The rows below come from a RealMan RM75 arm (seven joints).
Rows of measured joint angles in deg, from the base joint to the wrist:
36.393, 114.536, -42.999, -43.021, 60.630, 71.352, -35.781
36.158, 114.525, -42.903, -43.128, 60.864, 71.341, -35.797
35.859, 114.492, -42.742, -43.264, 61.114, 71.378, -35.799
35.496, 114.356, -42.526, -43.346, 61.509, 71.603, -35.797
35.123, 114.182, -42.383, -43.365, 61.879, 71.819, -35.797
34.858, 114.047, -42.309, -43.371, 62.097, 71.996, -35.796
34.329, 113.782, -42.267, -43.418, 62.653, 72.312, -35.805
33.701, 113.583, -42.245, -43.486, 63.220, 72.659, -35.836
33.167, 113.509, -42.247, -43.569, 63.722, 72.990, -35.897
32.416, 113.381, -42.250, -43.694, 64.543, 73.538, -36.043
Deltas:
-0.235, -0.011, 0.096, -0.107, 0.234, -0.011, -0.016
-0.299, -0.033, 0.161, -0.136, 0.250, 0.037, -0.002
-0.363, -0.136, 0.216, -0.082, 0.395, 0.225, 0.002
-0.373, -0.174, 0.143, -0.019, 0.370, 0.216, 0.000
-0.265, -0.135, 0.074, -0.006, 0.218, 0.177, 0.001
-0.529, -0.265, 0.042, -0.047, 0.556, 0.316, -0.009
-0.628, -0.199, 0.022, -0.068, 0.567, 0.347, -0.031
-0.534, -0.074, -0.002, -0.083, 0.502, 0.331, -0.061
-0.751, -0.128, -0.003, -0.125, 0.821, 0.548, -0.146

